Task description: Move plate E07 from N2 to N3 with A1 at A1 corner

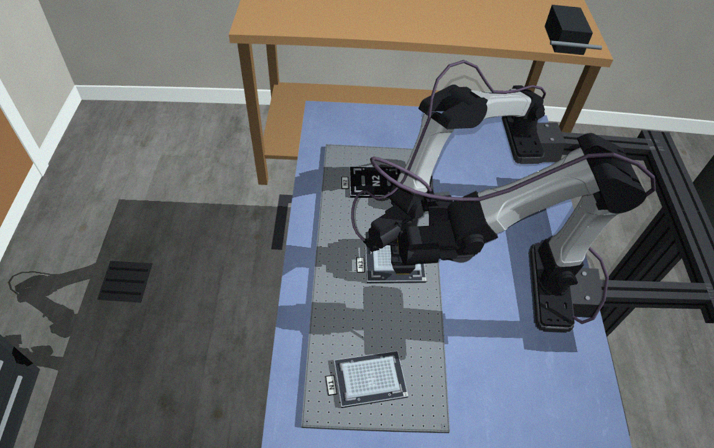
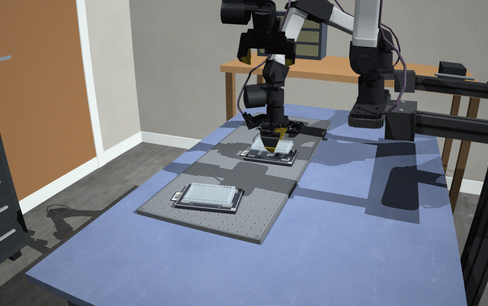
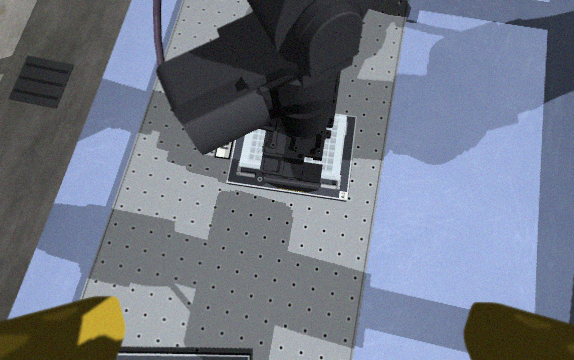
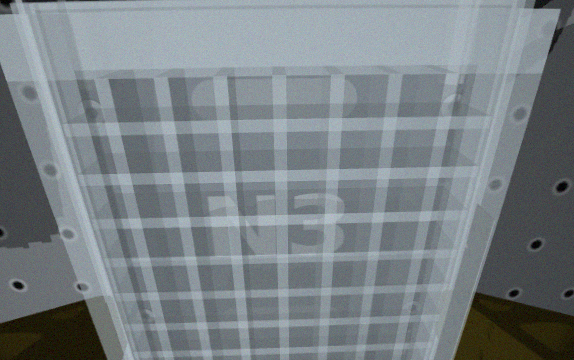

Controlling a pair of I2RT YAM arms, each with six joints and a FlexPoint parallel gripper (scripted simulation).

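My right hand is 4 cm above the nest N3 and 1 cm short of it. From my right hand the other things lie so: nest N1: 34 cm to the left, 7 cm ahead, 4 cm below; then nest N2: 30 cm to the right, 7 cm ahead, 4 cm below.
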